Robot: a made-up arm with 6 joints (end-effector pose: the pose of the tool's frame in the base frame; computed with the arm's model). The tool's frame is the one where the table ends. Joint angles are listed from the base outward.
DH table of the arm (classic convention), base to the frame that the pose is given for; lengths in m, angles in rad. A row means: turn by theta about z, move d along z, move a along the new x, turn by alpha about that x. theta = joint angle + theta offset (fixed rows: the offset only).
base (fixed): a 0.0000; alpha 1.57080; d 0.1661; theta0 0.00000
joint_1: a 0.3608; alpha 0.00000; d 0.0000; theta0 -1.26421
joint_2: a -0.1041; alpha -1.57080; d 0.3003; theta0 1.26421
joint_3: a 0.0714; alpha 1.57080; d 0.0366; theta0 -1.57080
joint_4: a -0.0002; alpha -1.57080; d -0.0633; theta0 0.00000
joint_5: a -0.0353; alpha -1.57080; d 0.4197; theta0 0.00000
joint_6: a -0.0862; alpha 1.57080; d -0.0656; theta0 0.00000
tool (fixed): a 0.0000; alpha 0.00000; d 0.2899; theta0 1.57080
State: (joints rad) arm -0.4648 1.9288 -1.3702 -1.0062 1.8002 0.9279
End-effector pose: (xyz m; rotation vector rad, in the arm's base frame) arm -0.4940 -0.6444 -0.8422 0.0635 -2.0103 1.3972
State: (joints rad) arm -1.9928 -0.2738 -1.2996 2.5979 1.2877 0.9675
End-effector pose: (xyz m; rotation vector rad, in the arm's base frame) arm -0.9063 -0.3906 0.2837 1.0187 -1.5681 0.1978
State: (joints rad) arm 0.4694 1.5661 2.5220 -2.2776 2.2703 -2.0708
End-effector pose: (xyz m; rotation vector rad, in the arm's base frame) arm 0.4739 -0.2753 0.0391 0.4946 -1.7754 2.1180
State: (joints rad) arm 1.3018 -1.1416 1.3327 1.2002 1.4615 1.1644
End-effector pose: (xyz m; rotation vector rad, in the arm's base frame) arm -0.1877 0.0551 0.4349 -1.0895 1.0838 1.5356
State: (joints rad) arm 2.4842 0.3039 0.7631 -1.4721 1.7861 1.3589
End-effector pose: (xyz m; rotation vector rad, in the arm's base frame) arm -0.4217 -0.5505 0.6236 -1.8431 0.6597 2.0533
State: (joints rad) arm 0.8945 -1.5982 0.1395 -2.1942 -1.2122 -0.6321
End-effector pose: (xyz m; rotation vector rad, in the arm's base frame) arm 0.4313 -0.9057 -0.2894 1.2679 1.9928 -0.5997
